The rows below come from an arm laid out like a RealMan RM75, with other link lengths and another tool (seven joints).
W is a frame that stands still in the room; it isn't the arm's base.
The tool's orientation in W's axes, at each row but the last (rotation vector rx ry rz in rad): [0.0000 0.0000 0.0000]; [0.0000 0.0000 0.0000]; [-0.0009 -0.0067 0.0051]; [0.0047 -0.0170 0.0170]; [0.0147 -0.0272 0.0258]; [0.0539 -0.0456 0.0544]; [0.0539 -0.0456 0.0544]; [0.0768 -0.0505 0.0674]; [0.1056 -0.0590 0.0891]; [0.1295 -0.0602 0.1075]
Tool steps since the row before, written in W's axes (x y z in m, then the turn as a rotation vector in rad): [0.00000 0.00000 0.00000 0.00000 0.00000 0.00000]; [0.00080 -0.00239 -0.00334 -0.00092 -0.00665 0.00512]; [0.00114 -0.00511 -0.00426 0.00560 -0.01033 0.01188]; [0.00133 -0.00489 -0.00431 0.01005 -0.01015 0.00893]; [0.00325 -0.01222 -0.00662 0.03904 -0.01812 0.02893]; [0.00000 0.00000 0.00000 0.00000 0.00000 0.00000]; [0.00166 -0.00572 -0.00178 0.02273 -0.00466 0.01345]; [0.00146 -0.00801 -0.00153 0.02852 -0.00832 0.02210]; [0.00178 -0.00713 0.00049 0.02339 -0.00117 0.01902]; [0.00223 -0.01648 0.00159 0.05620 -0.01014 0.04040]
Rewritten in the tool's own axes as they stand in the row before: [0.00000 0.00000 0.00000 0.00000 0.00000 0.00000]; [0.00080 -0.00239 -0.00334 -0.00092 -0.00665 0.00512]; [0.00109 -0.00511 -0.00427 0.00563 -0.01037 0.01183]; [0.00117 -0.00493 -0.00431 0.01003 -0.01028 0.00881]; [0.00275 -0.01239 -0.00652 0.03934 -0.01871 0.02813]; [0.00000 0.00000 0.00000 0.00000 0.00000 0.00000]; [0.00127 -0.00589 -0.00153 0.02306 -0.00520 0.01267]; [0.00085 -0.00818 -0.00097 0.02905 -0.00859 0.02130]; [0.00119 -0.00718 0.00116 0.02436 -0.00136 0.01774]; [0.00062 -0.01629 0.00363 0.05743 -0.01115 0.03835]
